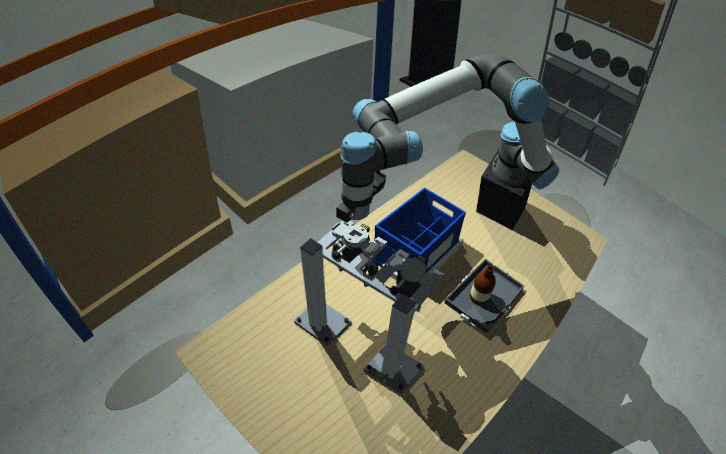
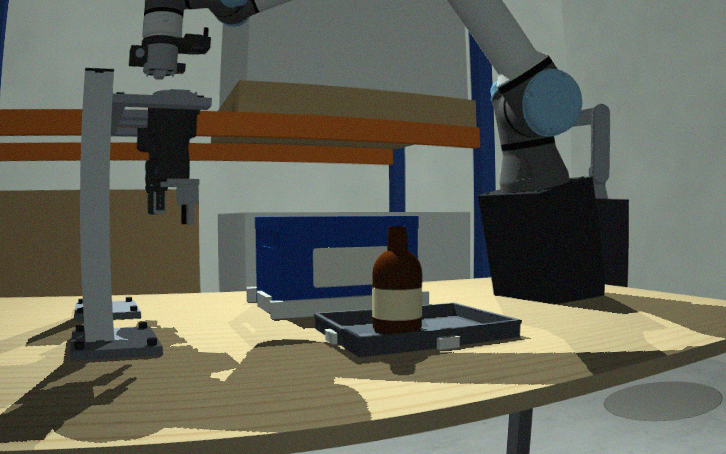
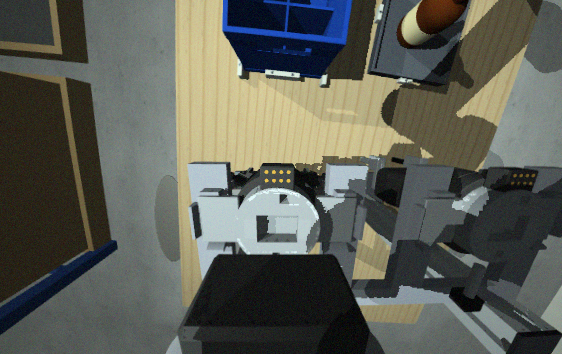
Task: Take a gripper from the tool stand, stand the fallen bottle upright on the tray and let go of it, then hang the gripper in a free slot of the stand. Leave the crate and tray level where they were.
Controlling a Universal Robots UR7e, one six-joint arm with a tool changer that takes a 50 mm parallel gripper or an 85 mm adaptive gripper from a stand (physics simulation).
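Frame: origin at the arm's base, x right, y ahead, z up, level; centimetres.
Seen in the pictures: hand at its tool point: [image 2: 160, 72]; arm's base at its link origin: [image 1: 510, 171] [image 2: 535, 185].
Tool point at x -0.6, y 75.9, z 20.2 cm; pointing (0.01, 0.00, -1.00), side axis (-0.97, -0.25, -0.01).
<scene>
Pixels of each thing's middle, then the offset from my tool point to it. "pt": a spot on its surface instead.
- brown bottle at the middle of its body: [image 2: 397, 279] [image 3: 438, 10] [image 1: 484, 283] dx -22.5, dy -37.4, dz -35.8 cm
- tray at the middle of its body: [image 2: 414, 325] [image 1: 486, 294] [image 3: 421, 21] dx -23.6, dy -39.8, dz -42.8 cm
- blue crate at the middle of its body: [image 2: 334, 261] [image 1: 419, 236] dx +6.7, dy -33.9, dz -35.3 cm
- gripper's round top plate at a spot on its surface: [image 3: 250, 230] pt dx +1.9, dy +0.5, dz -8.1 cm
The brown bottle [image 1: 484, 286] [image 2: 397, 278] [image 3: 435, 20] stands upright on the tray [image 1: 505, 294] [image 2: 481, 334] [image 3: 410, 65], with no gripper near it. The blue crate [image 1: 398, 247] [image 2: 283, 256] [image 3: 285, 40] stands level beside the tray. The adaptive gripper [image 1: 353, 259] [image 3: 278, 175] hangs in the far slot of the tool stand [image 1: 314, 283] [image 2: 97, 214], its fingers apart and empty, partly hidden by the stand. The arm's bare tool flange [image 1: 361, 211] [image 2: 160, 70] is above the stand, apart from the gripper's round top plate [image 3: 250, 230].
A parallel gripper [image 2: 171, 203] hangs in the near slot of the stand. White locating blocks [image 2: 448, 342] [image 3: 282, 74] sit around the tray and crate. The arm's black base block [image 1: 502, 200] [image 2: 543, 246] is at the far end of the table. Pallet racking stands behind the table.
</scene>
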